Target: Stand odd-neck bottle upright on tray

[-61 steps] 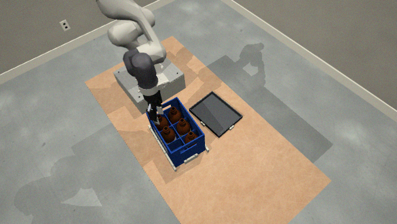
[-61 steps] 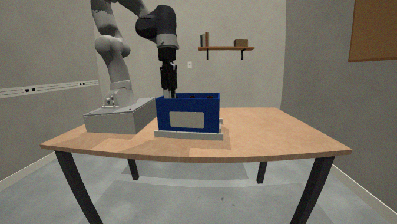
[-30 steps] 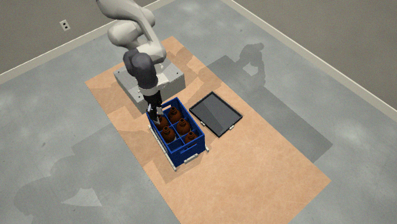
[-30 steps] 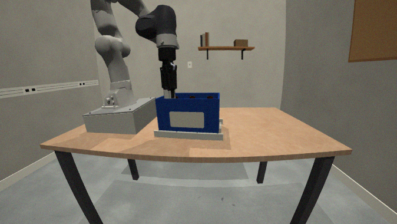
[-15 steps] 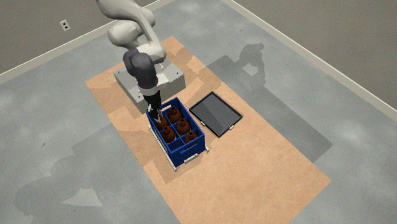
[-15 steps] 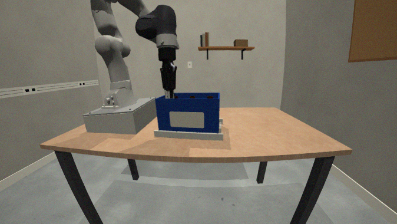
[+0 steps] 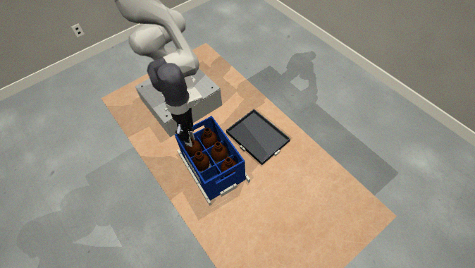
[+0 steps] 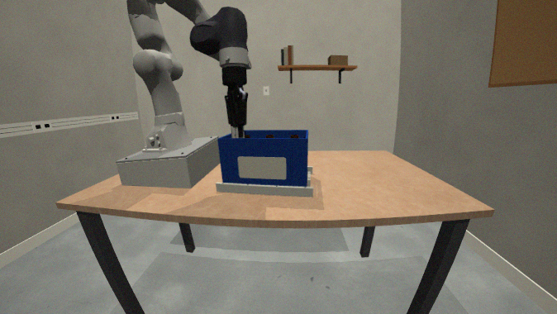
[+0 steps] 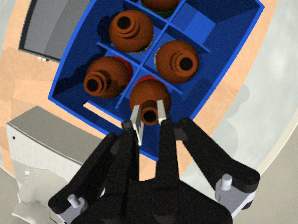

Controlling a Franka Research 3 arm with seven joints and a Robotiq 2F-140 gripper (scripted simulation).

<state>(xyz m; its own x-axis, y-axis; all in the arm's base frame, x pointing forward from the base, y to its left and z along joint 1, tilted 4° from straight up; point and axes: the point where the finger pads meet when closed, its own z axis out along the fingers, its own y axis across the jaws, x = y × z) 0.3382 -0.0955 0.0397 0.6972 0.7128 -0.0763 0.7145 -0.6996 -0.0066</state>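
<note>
Right now my hand is 8 cm above the bottle. From my hand the other things lie so: blue crate (9 cm ahead, 5 cm to the left, 9 cm below); dark grey tray (6 cm ahead, 31 cm to the left, 16 cm below).
</note>
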